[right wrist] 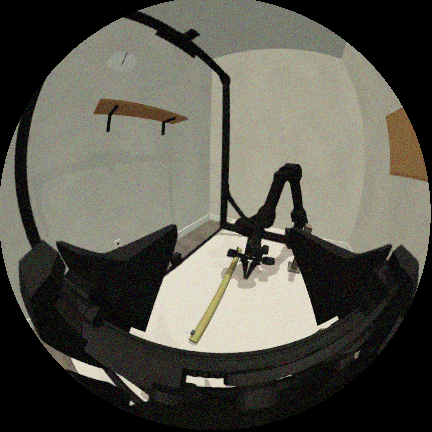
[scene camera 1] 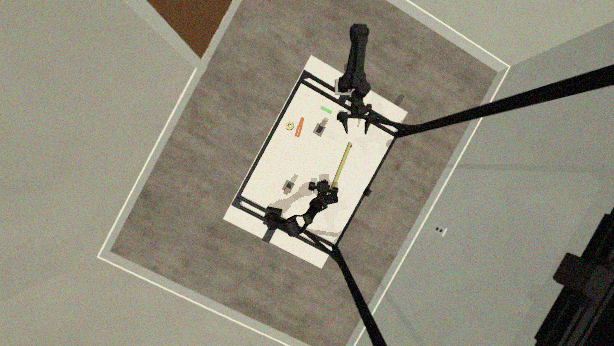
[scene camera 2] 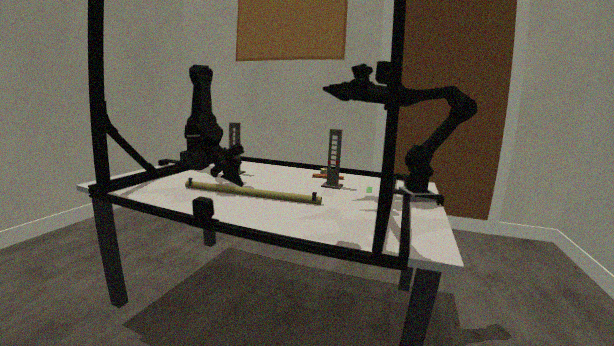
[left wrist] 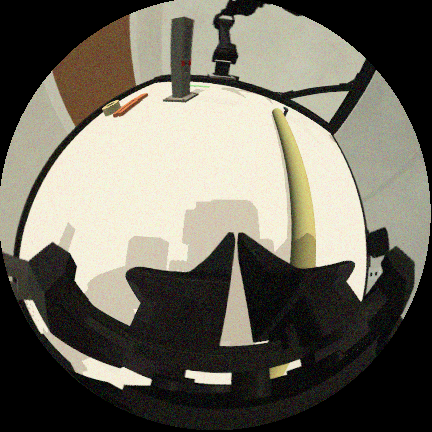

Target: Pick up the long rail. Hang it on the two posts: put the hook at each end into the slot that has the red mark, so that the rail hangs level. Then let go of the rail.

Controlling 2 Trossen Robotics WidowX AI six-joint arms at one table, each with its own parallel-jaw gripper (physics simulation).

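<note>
The long yellow rail lies on the table, with a small dark hook near one end and another hook near the other. My left gripper is shut and empty; its fingertips are beside the rail, low over the table. My right gripper is open and empty, high above the table. One grey post stands upright with a red mark low on it. The other post is partly hidden behind my left gripper in scene camera 2.
An orange piece lies near a small yellow ring beyond the posts. A green strip lies near the right arm's base. A black frame runs around the table, with uprights at its corners.
</note>
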